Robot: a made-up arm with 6 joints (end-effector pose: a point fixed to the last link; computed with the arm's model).
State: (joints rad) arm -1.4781 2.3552 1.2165 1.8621 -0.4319 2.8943
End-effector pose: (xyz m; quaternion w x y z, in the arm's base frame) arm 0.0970 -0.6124 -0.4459 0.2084 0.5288 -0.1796 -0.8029
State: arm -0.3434 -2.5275 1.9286 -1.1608 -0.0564 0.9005
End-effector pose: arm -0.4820 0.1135 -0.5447 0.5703 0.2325 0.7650 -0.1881
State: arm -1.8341 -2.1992 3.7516 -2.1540 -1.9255 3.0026
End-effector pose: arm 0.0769 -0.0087 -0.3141 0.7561 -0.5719 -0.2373 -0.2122
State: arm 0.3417 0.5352 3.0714 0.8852 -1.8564 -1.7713
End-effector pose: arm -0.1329 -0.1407 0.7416 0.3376 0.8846 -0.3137 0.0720
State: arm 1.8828 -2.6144 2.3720 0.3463 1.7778 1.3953
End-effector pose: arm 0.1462 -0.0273 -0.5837 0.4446 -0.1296 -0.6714 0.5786
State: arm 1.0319 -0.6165 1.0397 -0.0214 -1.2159 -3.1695
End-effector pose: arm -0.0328 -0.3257 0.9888 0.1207 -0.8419 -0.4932 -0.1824
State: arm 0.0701 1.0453 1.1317 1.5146 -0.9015 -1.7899
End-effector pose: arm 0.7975 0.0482 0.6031 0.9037 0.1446 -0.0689 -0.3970
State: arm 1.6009 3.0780 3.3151 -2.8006 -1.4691 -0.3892
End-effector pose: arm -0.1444 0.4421 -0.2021 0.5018 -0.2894 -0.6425 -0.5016
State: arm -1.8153 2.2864 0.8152 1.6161 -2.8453 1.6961
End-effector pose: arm -0.1207 -0.5098 -0.5013 0.3131 -0.5200 -0.5109 -0.6088
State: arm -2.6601 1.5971 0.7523 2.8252 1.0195 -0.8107
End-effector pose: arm -0.6175 -0.4717 -0.0959 0.8026 0.1772 0.5368 -0.1905
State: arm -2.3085 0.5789 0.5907 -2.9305 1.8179 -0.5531
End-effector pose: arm -0.3486 -0.5856 0.5575 0.7091 0.0216 0.6765 0.1975
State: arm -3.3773 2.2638 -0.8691 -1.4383 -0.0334 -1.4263
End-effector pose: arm 0.0708 0.0019 0.0428 0.9815 -0.1366 0.0206 -0.1324
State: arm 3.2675 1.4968 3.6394 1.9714 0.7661 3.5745
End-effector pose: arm -0.1132 -0.0690 0.5160 0.4616 -0.6385 0.0355 -0.6148
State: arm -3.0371 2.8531 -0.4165 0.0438 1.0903 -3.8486
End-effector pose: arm 0.2696 0.1679 -0.1898 0.8455 0.2671 0.4443 -0.1280
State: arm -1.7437 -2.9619 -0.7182 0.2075 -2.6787 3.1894
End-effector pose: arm -0.0713 0.3824 0.0604 0.2023 -0.5800 0.7833 0.0952
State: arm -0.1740 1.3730 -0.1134 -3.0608 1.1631 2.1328
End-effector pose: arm 0.4880 0.0549 -0.1278 0.1912 0.1564 0.8411 -0.4811
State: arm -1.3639 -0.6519 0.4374 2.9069 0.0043 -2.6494
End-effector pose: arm 0.1094 0.1371 0.9479 0.6178 -0.4084 -0.3281 -0.5864
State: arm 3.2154 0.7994 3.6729 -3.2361 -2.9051 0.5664
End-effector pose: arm 0.0896 -0.1321 0.6160 0.2274 -0.1041 0.9123 0.3242
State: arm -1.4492 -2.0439 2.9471 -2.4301 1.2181 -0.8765
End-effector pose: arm 0.0586 0.3882 -0.4346 0.3949 -0.0650 0.5469 0.7353
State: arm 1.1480 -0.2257 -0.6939 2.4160 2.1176 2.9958
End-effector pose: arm 0.0334 0.3277 0.5381 0.0945 -0.2798 0.9095 0.2926
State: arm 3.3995 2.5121 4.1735 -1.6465 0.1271 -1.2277
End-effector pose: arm -0.3538 -0.1042 0.2602 0.7211 -0.0519 -0.6891 0.0493
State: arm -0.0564 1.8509 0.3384 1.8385 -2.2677 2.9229
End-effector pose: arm 0.5975 0.0031 -0.3355 0.7400 -0.1185 -0.3510 -0.5614
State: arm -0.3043 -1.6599 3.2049 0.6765 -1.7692 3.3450
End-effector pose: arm -0.3232 -0.0121 -0.2405 0.1760 -0.0483 0.0460 -0.9821
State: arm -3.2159 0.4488 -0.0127 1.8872 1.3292 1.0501
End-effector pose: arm -0.6324 0.0037 0.5430 0.4151 -0.5037 0.7242 -0.2226
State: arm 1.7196 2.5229 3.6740 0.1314 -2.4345 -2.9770
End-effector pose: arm 0.0743 0.4340 0.2177 0.4885 0.5318 0.5949 -0.3530
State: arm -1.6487 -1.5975 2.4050 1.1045 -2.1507 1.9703
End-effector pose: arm -0.0130 0.6370 -0.2101 0.0583 -0.3483 -0.1354 -0.9257
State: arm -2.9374 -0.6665 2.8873 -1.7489 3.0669 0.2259
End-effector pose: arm 0.7098 0.1218 0.5163 0.1394 0.1684 -0.7981 0.5615
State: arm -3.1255 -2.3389 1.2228 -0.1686 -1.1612 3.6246
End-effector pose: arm 0.7168 0.1486 -0.2660 0.9172 -0.1619 -0.3374 -0.1370
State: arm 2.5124 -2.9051 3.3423 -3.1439 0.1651 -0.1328
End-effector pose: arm -0.3332 0.0706 -0.2579 0.0744 0.3134 0.9419 -0.0948
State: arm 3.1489 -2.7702 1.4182 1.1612 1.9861 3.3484
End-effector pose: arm 0.2638 0.0573 -0.6506 0.0047 0.4943 -0.8543 0.1608
